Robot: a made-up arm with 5 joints.
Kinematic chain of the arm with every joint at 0, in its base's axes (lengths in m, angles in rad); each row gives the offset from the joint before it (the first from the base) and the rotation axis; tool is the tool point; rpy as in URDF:
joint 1: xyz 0 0 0.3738 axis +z
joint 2: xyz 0 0 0 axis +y
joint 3: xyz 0.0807 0 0.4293 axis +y
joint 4: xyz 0.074 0 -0.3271 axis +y
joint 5: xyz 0.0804 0 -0.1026 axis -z
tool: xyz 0 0 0 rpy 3.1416 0 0
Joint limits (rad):
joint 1: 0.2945..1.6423
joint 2: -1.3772..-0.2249
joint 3: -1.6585..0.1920
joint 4: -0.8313..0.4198
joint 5: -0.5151..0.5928
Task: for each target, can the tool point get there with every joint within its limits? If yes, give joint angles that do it. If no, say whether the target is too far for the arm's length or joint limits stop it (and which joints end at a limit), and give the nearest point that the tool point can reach.
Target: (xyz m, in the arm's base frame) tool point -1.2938 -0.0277 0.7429
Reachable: no: too far | nearest point -0.5483 -0.1663 0.8921 | short by 0.773 m
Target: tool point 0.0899 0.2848 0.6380
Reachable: yes | joints 1.2649 -0.5032 -0.4171 0.1034 0.1784
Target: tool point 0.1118 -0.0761 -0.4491
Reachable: no: joint limits stop it (at a limit: joint 1, joint 2, joint 3, joint 4) | nearest point 0.0989 0.0300 0.3604 | short by 0.817 m
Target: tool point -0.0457 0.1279 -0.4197
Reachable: no: joint limits stop it (at a limit: joint 1, joint 2, joint 3, joint 4) | nearest point -0.0074 0.1031 0.3604 | short by 0.781 m
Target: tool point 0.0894 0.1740 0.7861
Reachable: yes | joints 1.0959 -0.8334 -0.5934 0.2275 0.3533
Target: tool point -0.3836 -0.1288 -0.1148
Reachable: no: joint limits stop it (at a limit: joint 1, joint 2, joint 3, joint 4) | nearest point -0.0074 0.1031 0.3604 | short by 0.649 m
